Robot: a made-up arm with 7 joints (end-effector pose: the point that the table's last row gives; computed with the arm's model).
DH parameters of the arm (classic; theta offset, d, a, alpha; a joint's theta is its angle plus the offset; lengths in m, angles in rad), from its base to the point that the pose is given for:
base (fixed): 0.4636 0 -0.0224 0
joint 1: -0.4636 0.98 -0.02 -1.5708
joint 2: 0 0.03 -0.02 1.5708
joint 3: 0 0.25 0.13 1.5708
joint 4: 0 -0.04 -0.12 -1.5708
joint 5: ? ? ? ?
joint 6: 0 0.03 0.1 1.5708
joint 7: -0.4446 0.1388 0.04 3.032
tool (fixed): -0.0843 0.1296 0 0
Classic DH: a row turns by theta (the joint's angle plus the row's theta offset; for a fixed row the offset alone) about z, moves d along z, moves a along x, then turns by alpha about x.
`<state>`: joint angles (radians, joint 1 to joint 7).
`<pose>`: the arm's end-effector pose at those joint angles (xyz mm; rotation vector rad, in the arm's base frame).
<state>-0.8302 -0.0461 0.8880 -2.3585 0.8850 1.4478 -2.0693</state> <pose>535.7 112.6 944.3 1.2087 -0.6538 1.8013</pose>
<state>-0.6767 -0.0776 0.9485 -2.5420 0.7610 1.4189 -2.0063</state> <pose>446.0 207.8 875.2 1.4064 -0.2109 1.8804</pose>
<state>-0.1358 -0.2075 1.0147 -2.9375 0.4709 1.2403 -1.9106</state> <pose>162.0 293.4 771.8 1.5281 1.0798 2.0085</pose>
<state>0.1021 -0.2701 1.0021 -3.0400 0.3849 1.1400 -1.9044</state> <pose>81.8 277.9 761.4 1.4289 1.5194 1.9930</pose>
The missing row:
joint 5: 0 0.46 0 1.5708
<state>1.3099 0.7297 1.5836 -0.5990 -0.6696 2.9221 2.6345</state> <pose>-139.0 495.8 1603.6 1.3100 1.4678 -0.1624</pose>
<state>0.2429 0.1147 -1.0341 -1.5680 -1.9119 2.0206 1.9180</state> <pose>543.3 -405.3 1350.4 -1.9168 -0.9849 -1.0897</pose>
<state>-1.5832 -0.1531 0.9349 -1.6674 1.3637 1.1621 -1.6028</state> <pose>581.0 -256.2 1334.5 0.6572 -1.2653 1.2817</pose>
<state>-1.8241 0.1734 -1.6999 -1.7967 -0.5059 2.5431 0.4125</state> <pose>-687.4 154.5 1325.2 0.9209 -1.1858 2.6705</pose>
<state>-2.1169 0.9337 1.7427 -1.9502 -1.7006 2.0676 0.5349</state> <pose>623.0 -353.3 1267.3 -0.8523 -0.4023 -0.0872</pose>
